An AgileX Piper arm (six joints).
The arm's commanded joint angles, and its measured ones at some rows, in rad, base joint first. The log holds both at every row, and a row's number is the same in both.
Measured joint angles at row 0:
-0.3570, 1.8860, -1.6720, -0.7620, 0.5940, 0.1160
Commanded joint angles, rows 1 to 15:
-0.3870, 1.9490, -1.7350, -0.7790, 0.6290, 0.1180
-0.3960, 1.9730, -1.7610, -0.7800, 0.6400, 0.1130
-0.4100, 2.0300, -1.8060, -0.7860, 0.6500, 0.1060
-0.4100, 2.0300, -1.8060, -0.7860, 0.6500, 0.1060
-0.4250, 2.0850, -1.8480, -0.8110, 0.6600, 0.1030
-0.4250, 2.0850, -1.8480, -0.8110, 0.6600, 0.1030
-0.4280, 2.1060, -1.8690, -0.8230, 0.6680, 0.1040
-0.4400, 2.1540, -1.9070, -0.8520, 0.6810, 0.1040
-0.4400, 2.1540, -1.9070, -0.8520, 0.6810, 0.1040
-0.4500, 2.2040, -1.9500, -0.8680, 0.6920, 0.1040
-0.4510, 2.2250, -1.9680, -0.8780, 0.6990, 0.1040
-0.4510, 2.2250, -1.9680, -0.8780, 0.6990, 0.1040
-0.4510, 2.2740, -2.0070, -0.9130, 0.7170, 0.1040
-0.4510, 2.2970, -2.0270, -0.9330, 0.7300, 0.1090
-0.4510, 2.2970, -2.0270, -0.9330, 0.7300, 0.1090
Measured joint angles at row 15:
-0.4440, 2.2410, -1.9760, -0.8760, 0.6980, 0.1100
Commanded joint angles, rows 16 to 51:
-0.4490, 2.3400, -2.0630, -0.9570, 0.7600, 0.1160
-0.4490, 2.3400, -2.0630, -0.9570, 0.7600, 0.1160
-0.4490, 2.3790, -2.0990, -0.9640, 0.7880, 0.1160
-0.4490, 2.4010, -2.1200, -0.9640, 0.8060, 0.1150
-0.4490, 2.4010, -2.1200, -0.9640, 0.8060, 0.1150
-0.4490, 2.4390, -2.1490, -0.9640, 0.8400, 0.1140
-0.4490, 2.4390, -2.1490, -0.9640, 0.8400, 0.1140
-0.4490, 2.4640, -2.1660, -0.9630, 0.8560, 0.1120
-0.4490, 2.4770, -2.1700, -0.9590, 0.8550, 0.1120
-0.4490, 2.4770, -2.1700, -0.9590, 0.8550, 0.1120
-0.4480, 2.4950, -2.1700, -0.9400, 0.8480, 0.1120
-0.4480, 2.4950, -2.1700, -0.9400, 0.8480, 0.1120
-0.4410, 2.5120, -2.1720, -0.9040, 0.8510, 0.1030
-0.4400, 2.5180, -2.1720, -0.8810, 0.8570, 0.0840
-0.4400, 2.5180, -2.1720, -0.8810, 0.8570, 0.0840
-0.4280, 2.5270, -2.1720, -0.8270, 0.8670, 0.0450
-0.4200, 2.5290, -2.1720, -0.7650, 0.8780, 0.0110
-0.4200, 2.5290, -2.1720, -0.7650, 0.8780, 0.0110
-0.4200, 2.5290, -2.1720, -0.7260, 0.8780, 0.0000
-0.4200, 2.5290, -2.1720, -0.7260, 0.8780, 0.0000
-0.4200, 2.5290, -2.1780, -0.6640, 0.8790, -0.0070
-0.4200, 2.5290, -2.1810, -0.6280, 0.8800, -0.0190
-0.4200, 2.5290, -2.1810, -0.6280, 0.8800, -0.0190
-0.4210, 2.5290, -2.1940, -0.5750, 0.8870, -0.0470
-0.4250, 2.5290, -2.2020, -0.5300, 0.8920, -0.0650
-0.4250, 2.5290, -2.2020, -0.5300, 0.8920, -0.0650
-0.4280, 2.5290, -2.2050, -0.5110, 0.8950, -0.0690
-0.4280, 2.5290, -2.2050, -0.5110, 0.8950, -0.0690
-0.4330, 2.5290, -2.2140, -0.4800, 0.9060, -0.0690
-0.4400, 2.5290, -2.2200, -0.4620, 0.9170, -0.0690
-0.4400, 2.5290, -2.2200, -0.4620, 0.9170, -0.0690
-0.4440, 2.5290, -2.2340, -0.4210, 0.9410, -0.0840
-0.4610, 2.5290, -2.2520, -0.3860, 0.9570, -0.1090
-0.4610, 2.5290, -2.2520, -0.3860, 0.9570, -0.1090
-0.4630, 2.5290, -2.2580, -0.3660, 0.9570, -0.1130
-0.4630, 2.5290, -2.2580, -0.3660, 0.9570, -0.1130
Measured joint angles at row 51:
-0.4440, 2.5340, -2.2370, -0.4120, 0.9350, -0.0850
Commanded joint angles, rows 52 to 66:
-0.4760, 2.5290, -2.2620, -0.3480, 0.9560, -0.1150
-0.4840, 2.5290, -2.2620, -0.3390, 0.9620, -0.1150
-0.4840, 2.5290, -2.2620, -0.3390, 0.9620, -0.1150
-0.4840, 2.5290, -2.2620, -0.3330, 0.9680, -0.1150
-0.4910, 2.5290, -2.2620, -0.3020, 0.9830, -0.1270
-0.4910, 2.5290, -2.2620, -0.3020, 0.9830, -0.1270
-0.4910, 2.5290, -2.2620, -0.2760, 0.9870, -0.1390
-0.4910, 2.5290, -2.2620, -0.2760, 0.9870, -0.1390
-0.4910, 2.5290, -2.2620, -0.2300, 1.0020, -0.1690
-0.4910, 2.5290, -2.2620, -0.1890, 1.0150, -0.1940
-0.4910, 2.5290, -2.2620, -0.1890, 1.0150, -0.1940
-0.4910, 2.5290, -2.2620, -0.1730, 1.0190, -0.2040
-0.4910, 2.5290, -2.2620, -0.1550, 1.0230, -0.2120
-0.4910, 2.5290, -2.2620, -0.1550, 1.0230, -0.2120
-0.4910, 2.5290, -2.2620, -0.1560, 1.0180, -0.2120
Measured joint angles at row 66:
-0.4890, 2.5340, -2.2570, -0.1640, 1.0160, -0.1990
